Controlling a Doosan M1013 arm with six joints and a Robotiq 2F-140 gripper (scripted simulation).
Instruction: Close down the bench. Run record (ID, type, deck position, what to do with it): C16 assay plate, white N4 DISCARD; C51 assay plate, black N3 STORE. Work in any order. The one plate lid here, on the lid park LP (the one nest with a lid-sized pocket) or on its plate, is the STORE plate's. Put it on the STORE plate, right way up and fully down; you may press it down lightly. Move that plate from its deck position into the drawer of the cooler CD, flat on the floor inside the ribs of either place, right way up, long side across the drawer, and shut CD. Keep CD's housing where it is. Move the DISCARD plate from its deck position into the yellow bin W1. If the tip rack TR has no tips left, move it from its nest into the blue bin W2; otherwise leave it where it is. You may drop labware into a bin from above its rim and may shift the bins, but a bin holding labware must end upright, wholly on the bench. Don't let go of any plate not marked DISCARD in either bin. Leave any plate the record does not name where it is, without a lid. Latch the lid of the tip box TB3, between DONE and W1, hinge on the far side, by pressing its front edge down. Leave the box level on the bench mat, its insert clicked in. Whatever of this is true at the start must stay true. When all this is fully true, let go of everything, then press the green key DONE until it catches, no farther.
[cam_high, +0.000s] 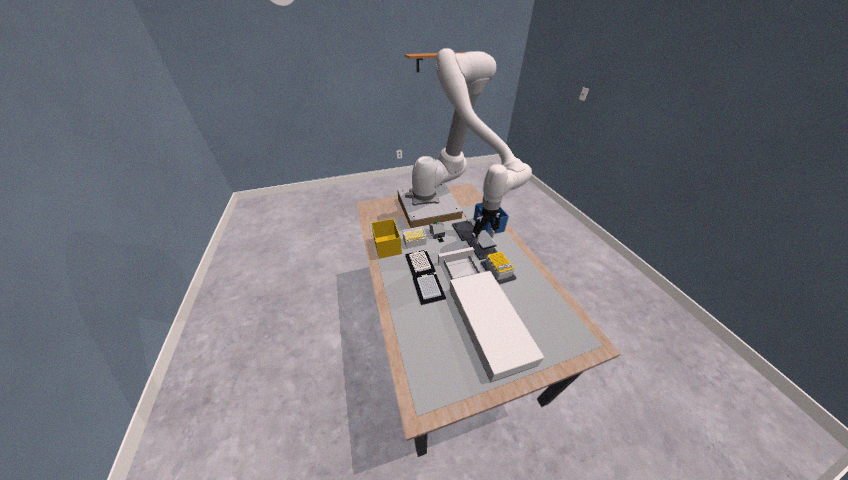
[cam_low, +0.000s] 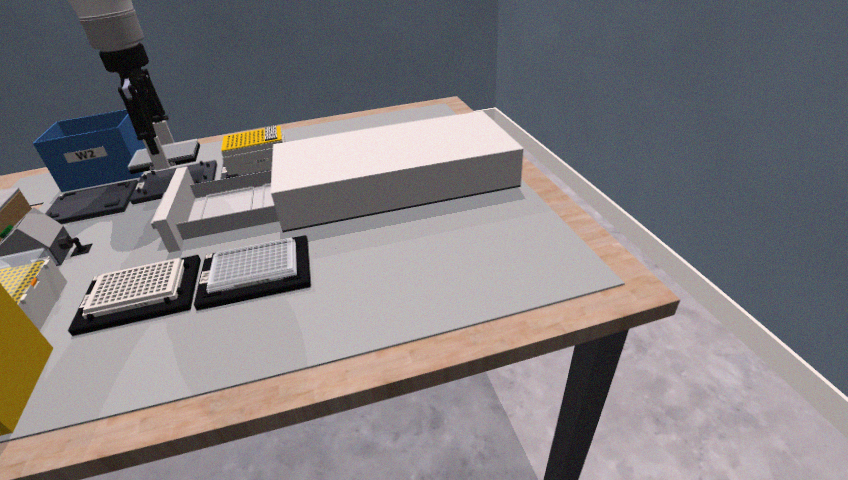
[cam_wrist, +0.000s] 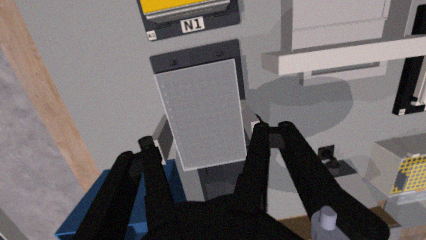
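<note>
The cooler drawer lies 18 cm ahead of my hand, 17 cm to the right of it and 6 cm below it. Round my hand: grey plate lid 1 cm below; then black plate 2 cm below; then yellow tip rack TR 17 cm ahead, 3 cm below, 1 cm to the left.
</note>
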